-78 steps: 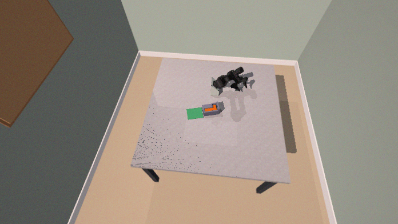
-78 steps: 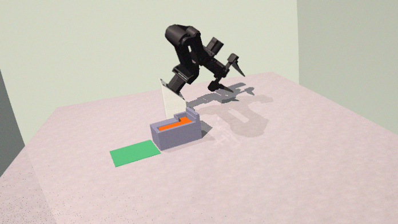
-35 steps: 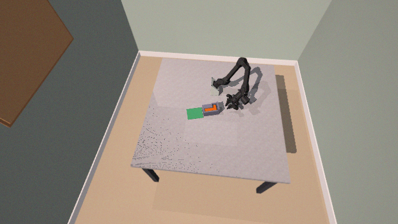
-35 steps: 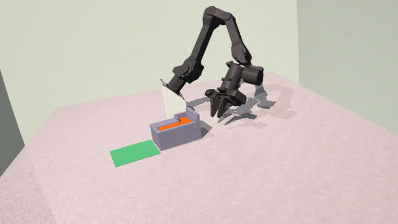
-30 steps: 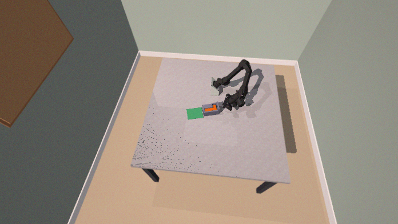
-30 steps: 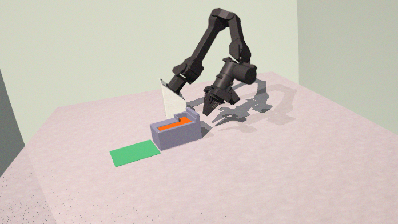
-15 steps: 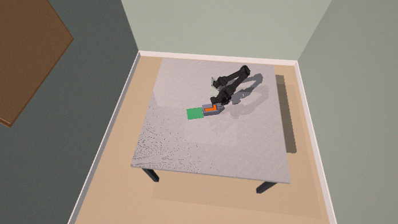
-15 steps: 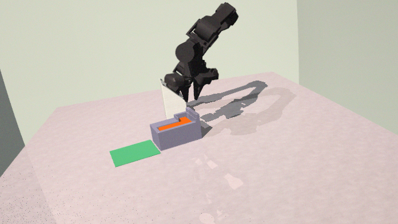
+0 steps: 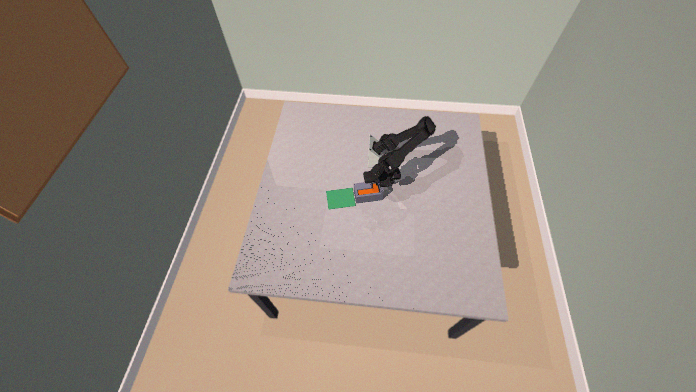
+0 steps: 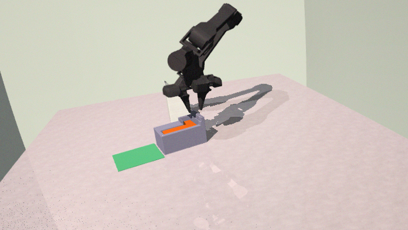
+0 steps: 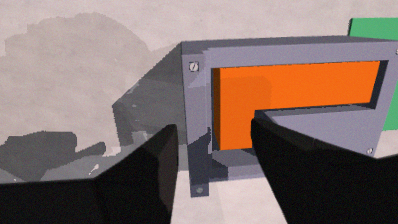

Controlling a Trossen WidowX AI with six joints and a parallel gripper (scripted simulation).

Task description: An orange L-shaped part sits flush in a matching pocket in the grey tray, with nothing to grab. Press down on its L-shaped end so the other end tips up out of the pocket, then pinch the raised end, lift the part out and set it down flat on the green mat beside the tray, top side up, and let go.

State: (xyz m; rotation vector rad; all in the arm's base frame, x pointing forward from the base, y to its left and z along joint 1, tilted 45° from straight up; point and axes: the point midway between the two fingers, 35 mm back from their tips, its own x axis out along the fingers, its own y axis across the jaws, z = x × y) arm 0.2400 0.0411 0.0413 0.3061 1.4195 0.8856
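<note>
The orange L-shaped part is 50 mm to the right of my gripper tip, 50 mm below it and 10 mm ahead of it. From my gripper tip the other things lie so: green mat: 210 mm to the right, 120 mm below, 60 mm ahead.
</note>
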